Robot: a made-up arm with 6 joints. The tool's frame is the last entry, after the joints.
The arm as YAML. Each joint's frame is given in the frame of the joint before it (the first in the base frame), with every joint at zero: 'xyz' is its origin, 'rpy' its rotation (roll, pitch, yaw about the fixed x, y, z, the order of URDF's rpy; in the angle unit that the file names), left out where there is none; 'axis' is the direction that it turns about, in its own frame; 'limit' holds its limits. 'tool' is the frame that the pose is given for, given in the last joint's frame.
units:
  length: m
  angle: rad
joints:
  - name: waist
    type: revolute
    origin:
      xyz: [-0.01, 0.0, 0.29]
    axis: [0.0, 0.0, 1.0]
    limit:
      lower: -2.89
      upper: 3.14
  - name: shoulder
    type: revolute
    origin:
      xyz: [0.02, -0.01, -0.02]
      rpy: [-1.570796, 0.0, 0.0]
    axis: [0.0, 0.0, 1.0]
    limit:
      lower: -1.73
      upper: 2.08
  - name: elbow
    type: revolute
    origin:
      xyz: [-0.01, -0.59, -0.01]
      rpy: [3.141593, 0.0, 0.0]
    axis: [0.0, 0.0, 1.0]
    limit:
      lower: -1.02
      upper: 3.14
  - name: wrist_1
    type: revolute
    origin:
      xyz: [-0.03, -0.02, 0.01]
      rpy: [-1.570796, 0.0, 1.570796]
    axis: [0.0, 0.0, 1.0]
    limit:
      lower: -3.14
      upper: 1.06
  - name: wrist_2
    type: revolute
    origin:
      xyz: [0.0, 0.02, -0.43]
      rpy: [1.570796, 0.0, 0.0]
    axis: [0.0, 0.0, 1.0]
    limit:
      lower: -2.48
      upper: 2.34
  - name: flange
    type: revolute
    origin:
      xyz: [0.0, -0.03, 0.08]
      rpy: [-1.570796, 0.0, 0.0]
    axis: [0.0, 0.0, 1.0]
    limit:
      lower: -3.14
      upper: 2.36
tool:
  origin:
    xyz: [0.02, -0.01, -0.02]
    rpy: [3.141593, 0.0, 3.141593]
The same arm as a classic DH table. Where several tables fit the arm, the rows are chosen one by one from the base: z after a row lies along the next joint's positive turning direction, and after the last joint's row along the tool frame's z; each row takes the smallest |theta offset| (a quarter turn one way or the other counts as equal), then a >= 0, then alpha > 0; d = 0 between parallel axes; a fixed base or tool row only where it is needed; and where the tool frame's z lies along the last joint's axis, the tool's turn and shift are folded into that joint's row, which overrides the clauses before.
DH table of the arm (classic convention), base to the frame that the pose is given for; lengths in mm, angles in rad. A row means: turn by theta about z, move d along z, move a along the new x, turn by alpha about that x. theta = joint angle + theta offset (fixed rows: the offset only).
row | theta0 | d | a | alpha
base (fixed) | 0.0000 | 0.0 | -10.0 | 0.0000
waist | 0.0000 | 270.0 | 20.0 | -1.5708
shoulder | 1.5538 | 0.0 | -590.1 | 3.1416
elbow | -0.0169 | 30.0 | 20.0 | 1.5708
wrist_1 | 0.0000 | -400.0 | 0.0 | -1.5708
wrist_2 | 0.0000 | 60.0 | 0.0 | 1.5708
flange | -0.4636 | 0.0 | -22.4 | 3.1416
tool (fixed) | -0.4636 | 50.0 | 0.0 | 0.0000
Joint limits (rad, base to tool): -2.8900..3.1400 -1.7300..2.0800 -1.0200..3.1400 -3.1400..1.0600 -2.4800..2.3400 -3.1400..2.3600

